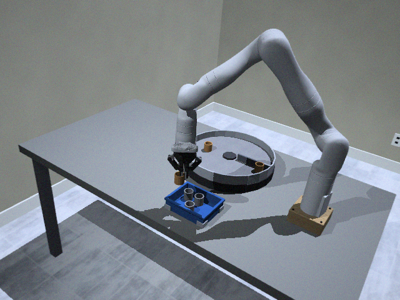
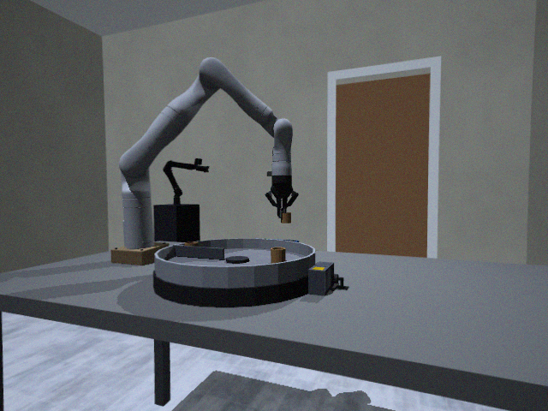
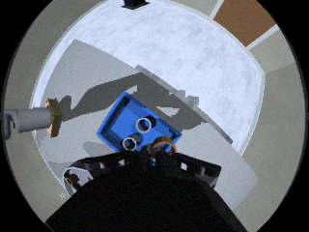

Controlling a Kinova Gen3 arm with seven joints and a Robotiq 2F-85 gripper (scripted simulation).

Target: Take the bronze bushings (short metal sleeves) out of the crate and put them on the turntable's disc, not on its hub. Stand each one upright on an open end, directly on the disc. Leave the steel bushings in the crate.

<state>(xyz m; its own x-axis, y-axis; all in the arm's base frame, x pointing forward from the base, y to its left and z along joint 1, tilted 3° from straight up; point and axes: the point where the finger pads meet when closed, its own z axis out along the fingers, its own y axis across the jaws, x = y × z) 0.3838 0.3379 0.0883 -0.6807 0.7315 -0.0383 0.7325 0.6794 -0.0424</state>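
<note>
Right now the turntable disc is 80 mm ahead of my hand, 380 mm to the right of it and 110 mm below it.
</note>
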